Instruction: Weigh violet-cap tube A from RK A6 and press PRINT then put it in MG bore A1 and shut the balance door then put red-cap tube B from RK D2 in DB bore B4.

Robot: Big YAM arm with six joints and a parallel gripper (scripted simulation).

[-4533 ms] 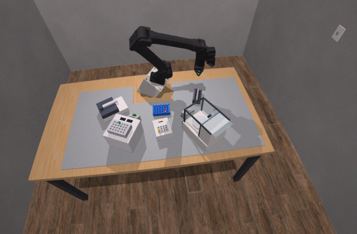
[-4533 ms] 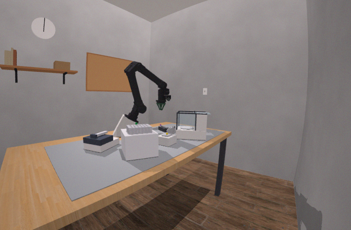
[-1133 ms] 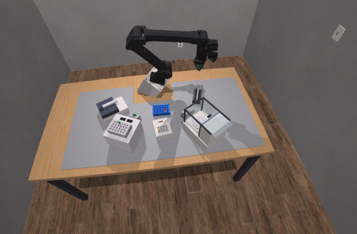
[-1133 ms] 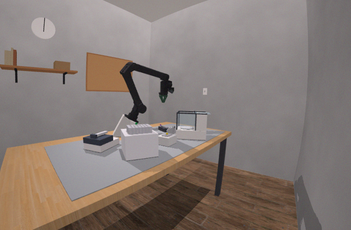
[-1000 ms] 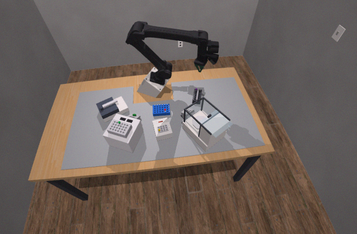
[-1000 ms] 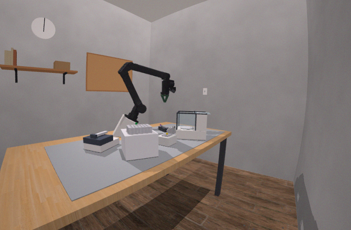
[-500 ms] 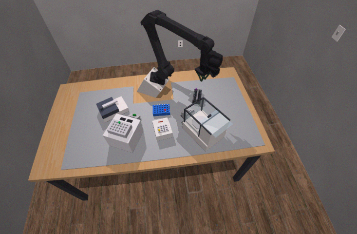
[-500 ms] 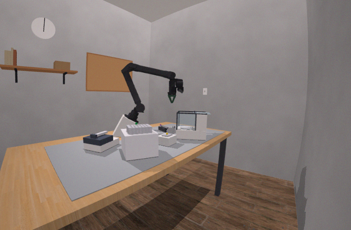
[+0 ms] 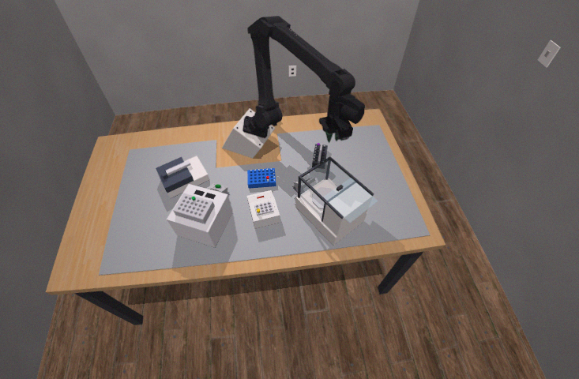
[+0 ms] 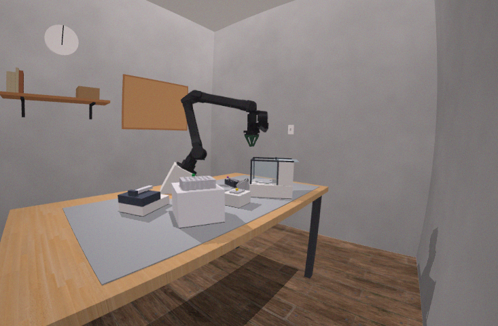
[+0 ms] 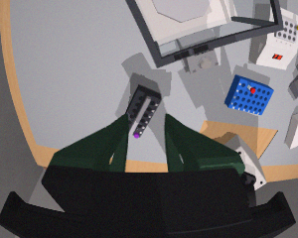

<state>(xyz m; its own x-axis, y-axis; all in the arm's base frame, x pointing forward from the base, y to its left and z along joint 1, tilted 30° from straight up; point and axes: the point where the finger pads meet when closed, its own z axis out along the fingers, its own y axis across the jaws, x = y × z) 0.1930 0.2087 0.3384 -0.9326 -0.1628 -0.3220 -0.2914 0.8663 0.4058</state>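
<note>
Now: the balance door 21 cm ahead of my hand, 7 cm below it and 4 cm to the left of it. From my hand the other things lie so: dry block 28 cm to the right, 25 cm below, 16 cm ahead; then tube rack 30 cm to the right, 27 cm below, 1 cm behind; then magnet block 26 cm below, 16 cm behind, 2 cm to the right.
</note>
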